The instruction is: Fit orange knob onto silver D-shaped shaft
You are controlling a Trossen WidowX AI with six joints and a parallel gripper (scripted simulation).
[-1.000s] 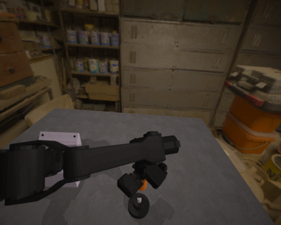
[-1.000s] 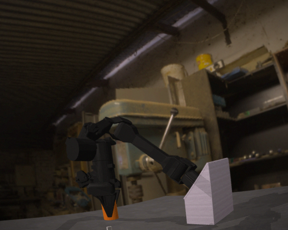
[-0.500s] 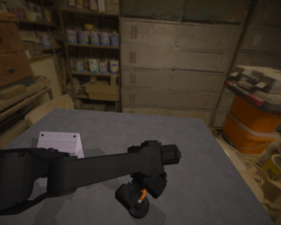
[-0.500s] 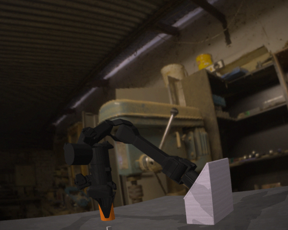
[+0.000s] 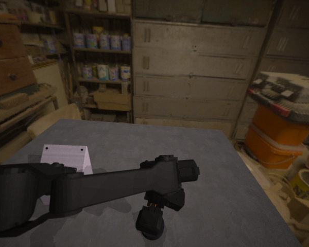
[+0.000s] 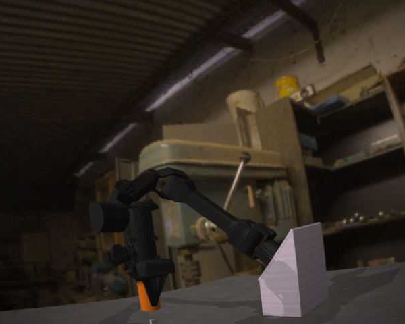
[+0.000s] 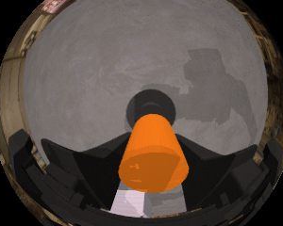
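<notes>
Now: the orange knob 3 cm above my gripper tip. The rest, counted from my gripper tip: black round pedestal: 6 cm below.
</notes>
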